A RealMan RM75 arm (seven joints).
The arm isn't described. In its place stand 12 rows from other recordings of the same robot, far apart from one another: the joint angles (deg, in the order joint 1, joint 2, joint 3, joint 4, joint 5, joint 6, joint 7), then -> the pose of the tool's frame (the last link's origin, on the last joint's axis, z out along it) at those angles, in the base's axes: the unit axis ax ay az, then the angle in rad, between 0 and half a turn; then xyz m.
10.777 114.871 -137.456 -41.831 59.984 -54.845 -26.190 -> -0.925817, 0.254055, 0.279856, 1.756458, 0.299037, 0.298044, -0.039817
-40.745 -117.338 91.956 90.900 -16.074 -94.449 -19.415 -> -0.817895, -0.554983, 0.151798, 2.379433, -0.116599, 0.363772, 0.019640
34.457 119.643 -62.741 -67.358 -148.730 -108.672 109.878 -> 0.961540, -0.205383, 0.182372, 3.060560, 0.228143, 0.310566, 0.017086
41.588 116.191 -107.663 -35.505 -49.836 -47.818 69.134 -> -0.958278, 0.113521, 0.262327, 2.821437, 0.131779, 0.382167, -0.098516
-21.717 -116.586 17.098 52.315 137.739 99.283 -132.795 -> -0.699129, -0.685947, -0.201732, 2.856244, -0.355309, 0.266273, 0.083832
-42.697 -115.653 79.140 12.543 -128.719 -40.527 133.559 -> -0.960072, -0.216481, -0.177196, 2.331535, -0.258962, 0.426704, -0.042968
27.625 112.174 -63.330 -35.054 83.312 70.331 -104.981 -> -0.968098, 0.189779, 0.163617, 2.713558, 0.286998, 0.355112, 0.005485
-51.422 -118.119 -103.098 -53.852 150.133 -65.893 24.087 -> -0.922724, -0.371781, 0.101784, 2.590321, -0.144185, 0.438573, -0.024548
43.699 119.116 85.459 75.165 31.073 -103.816 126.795 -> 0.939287, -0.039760, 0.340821, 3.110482, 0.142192, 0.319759, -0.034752
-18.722 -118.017 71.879 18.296 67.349 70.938 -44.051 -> -0.939773, -0.202319, -0.275490, 2.568938, -0.316928, 0.279570, -0.056221
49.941 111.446 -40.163 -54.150 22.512 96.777 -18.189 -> -0.753015, 0.655459, -0.057803, 2.769235, 0.220049, 0.405956, 0.089804
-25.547 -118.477 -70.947 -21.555 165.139 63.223 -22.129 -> -0.840275, -0.244699, -0.483797, 2.075293, -0.259650, 0.362911, -0.016436
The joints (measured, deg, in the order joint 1, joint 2, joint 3, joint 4, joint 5, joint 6, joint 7), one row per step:
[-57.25, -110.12, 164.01, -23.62, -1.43, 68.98, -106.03]
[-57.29, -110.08, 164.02, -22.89, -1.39, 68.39, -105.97]
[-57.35, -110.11, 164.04, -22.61, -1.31, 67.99, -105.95]
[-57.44, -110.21, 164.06, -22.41, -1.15, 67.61, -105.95]
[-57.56, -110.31, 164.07, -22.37, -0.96, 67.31, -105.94]
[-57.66, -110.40, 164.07, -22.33, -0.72, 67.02, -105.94]
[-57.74, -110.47, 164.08, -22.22, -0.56, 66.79, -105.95]
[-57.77, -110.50, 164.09, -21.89, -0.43, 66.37, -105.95]
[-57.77, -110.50, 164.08, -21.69, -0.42, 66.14, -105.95]
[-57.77, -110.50, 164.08, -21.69, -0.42, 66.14, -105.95]
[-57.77, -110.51, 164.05, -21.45, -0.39, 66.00, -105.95]
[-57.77, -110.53, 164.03, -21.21, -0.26, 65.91, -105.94]
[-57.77, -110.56, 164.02, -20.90, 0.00, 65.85, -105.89]
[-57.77, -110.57, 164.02, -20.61, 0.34, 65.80, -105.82]
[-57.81, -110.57, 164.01, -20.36, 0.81, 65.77, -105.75]
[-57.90, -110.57, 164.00, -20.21, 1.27, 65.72, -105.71]
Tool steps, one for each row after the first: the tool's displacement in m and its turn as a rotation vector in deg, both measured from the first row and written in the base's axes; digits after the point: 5 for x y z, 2 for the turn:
[0.00084, 0.00053, -0.00239, -0.11, 0.00, -0.12]
[0.00119, 0.00099, -0.00359, -0.11, 0.14, -0.16]
[0.00162, 0.00130, -0.00512, -0.16, 0.34, -0.20]
[0.00200, 0.00174, -0.00602, -0.18, 0.60, -0.25]
[0.00213, 0.00203, -0.00687, -0.21, 0.89, -0.28]
[0.00248, 0.00222, -0.00787, -0.28, 1.05, -0.32]
[0.00262, 0.00244, -0.00930, -0.33, 1.20, -0.32]
[0.00270, 0.00260, -0.00998, -0.31, 1.21, -0.31]
[0.00270, 0.00260, -0.00998, -0.31, 1.21, -0.31]
[0.00301, 0.00251, -0.01103, -0.39, 1.15, -0.32]
[0.00325, 0.00217, -0.01229, -0.60, 1.14, -0.37]
[0.00350, 0.00148, -0.01405, -0.97, 1.19, -0.47]
[0.00354, 0.00075, -0.01560, -1.37, 1.35, -0.61]
[0.00358, 0.00007, -0.01696, -1.83, 1.61, -0.77]
[0.00373, -0.00023, -0.01784, -2.18, 1.93, -0.93]

